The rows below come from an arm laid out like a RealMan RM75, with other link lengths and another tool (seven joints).
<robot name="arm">
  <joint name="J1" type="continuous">
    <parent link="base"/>
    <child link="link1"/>
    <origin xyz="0 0 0.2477" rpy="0 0 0"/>
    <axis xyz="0 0 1"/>
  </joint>
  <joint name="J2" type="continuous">
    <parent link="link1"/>
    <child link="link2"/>
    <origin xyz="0 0 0" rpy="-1.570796 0 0"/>
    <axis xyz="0 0 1"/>
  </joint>
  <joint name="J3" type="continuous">
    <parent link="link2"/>
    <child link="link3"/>
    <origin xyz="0 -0.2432 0" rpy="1.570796 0 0"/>
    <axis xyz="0 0 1"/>
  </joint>
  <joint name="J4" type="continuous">
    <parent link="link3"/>
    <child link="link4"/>
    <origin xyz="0 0 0" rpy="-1.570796 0 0"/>
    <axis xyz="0 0 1"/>
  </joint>
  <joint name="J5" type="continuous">
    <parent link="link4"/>
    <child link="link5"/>
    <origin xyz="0 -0.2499 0" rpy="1.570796 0 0"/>
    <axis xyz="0 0 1"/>
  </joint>
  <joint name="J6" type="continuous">
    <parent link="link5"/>
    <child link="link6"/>
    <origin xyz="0 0 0" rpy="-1.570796 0 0"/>
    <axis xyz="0 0 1"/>
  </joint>
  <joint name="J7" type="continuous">
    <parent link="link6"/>
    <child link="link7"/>
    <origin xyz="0 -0.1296 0" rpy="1.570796 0 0"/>
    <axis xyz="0 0 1"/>
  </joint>
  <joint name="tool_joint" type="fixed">
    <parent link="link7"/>
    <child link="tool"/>
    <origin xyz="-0.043 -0.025 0.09" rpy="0 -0.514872 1.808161"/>
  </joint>
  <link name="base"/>
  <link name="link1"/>
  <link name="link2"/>
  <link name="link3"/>
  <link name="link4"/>
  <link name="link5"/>
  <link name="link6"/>
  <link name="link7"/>
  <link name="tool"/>
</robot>
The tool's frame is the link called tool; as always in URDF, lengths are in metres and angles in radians. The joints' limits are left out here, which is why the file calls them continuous.
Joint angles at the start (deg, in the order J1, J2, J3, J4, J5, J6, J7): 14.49, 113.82, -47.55, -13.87, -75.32, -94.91, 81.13
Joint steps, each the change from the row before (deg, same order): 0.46, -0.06, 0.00, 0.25, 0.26, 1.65, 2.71; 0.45, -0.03, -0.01, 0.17, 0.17, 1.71, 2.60; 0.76, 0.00, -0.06, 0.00, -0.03, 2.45, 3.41; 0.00, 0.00, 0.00, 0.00, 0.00, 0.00, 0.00; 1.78, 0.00, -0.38, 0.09, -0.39, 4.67, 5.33; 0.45, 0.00, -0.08, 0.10, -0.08, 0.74, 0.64; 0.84, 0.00, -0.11, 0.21, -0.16, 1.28, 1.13; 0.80, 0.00, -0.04, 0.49, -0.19, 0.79, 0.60; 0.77, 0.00, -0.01, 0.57, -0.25, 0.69, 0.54; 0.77, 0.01, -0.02, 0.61, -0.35, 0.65, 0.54; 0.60, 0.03, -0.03, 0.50, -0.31, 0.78, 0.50; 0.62, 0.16, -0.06, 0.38, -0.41, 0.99, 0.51
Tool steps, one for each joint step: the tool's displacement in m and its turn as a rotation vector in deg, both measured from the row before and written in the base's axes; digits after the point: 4 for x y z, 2 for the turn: 0.0055, 0.0056, -0.0024, -1.31, 1.23, -2.40; 0.0054, 0.0054, -0.0026, -1.26, 1.09, -2.35; 0.0061, 0.0081, -0.0041, -1.72, 1.16, -2.89; 0.0000, 0.0000, 0.0000, 0.00, 0.00, 0.00; 0.0084, 0.0154, -0.0091, -3.00, 1.21, -4.58; 0.0002, 0.0031, -0.0017, -0.43, 0.07, -0.51; 0.0001, 0.0055, -0.0031, -0.75, 0.15, -0.87; -0.0011, 0.0039, -0.0035, -0.65, 0.17, -0.44; -0.0011, 0.0032, -0.0039, -0.69, 0.19, -0.41; -0.0013, 0.0028, -0.0045, -0.81, 0.18, -0.37; 0.0000, 0.0022, -0.0041, -0.71, 0.04, -0.55; -0.0003, 0.0024, -0.0052, -0.79, -0.09, -0.59
